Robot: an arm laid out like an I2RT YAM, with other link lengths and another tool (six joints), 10 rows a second.
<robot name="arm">
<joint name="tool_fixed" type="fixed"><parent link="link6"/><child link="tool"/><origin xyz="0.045 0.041 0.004" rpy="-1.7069 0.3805 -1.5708"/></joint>
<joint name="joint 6" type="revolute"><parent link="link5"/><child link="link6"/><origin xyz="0.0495 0 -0.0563" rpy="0 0 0"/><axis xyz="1 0 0"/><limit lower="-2.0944" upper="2.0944"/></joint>
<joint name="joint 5" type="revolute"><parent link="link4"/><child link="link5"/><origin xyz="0.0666 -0.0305 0.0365" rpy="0 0 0"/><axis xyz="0 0 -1"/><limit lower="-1.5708" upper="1.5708"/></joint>
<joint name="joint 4" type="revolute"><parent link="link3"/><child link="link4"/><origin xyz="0.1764 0.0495 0.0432" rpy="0 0 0"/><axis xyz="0 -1 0"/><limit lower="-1.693" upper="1.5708"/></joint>
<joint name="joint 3" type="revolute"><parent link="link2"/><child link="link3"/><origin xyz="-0.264 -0.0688 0" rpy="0 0 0"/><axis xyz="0 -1 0"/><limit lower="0" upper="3.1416"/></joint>
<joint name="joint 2" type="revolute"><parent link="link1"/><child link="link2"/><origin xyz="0.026 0.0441 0.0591" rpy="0 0 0"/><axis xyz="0 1 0"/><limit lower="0" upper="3.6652"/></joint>
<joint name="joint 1" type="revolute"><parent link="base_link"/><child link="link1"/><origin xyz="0 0 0.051" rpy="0 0 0"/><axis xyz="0 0 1"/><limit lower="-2.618" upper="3.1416"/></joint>
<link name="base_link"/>
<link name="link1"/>
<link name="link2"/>
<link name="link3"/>
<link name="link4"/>
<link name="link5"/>
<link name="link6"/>
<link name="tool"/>
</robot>
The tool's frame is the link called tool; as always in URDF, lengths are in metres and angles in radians.
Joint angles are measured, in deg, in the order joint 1, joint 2, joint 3, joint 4, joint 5, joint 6. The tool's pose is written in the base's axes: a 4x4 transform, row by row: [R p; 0 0 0 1], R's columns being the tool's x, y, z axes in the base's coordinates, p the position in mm. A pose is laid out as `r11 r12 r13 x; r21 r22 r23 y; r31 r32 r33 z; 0 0 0 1`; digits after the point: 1 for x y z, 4 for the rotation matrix.
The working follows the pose.
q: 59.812 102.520 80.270 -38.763 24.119 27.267
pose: 0.1193 -0.8796 0.4605 185.0; -0.9841 -0.0431 0.1726 292.7; -0.1319 -0.4738 -0.8707 196.2; 0 0 0 1
Where each joint sits with the arm in this pose, in the base's axes (m; each line is computed from the numbers above, not from the rounded line before):
joint 1: 0.0000 0.0000 0.0510
joint 2: -0.0250 0.0446 0.1101
joint 3: 0.0632 0.0595 0.3678
joint 4: 0.1107 0.2397 0.3410
joint 5: 0.1694 0.2798 0.3004
joint 6: 0.1731 0.2460 0.2336
the tool: 0.1850 0.2927 0.1962

